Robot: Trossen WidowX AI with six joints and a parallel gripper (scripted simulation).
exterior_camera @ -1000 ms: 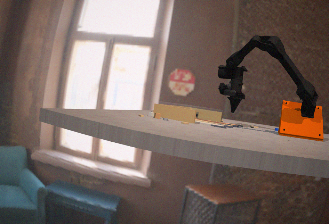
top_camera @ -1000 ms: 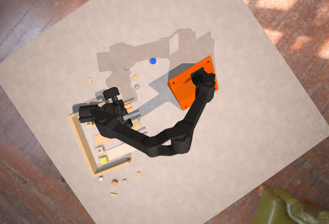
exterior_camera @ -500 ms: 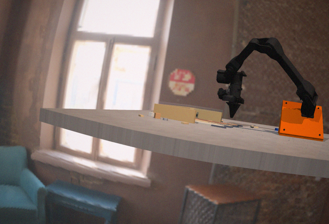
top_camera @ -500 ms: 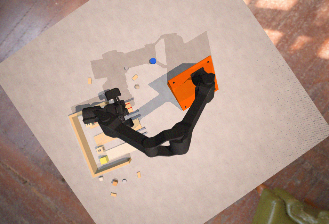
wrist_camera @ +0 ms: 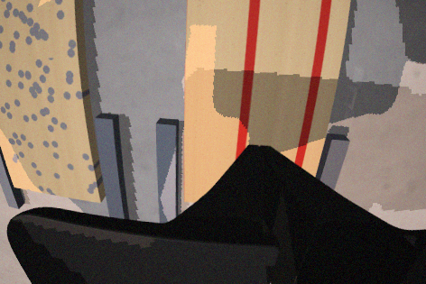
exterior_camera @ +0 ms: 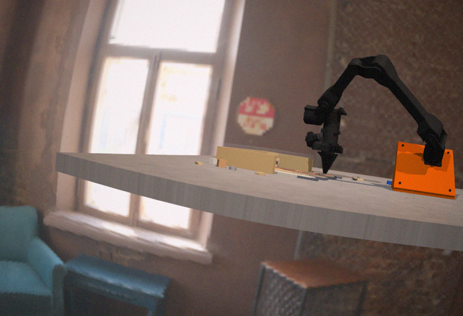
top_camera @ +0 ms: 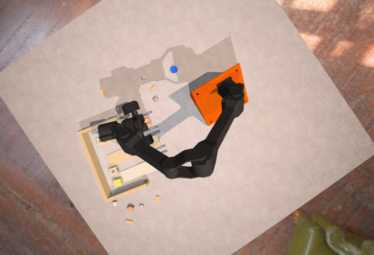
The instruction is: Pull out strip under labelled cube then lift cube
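Right now the speckled strip is 100 mm ahead of my gripper tip, 80 mm to the left of it and 10 mm below it. Also, from my gripper tip: blue disc 250 mm behind, 140 mm to the right.
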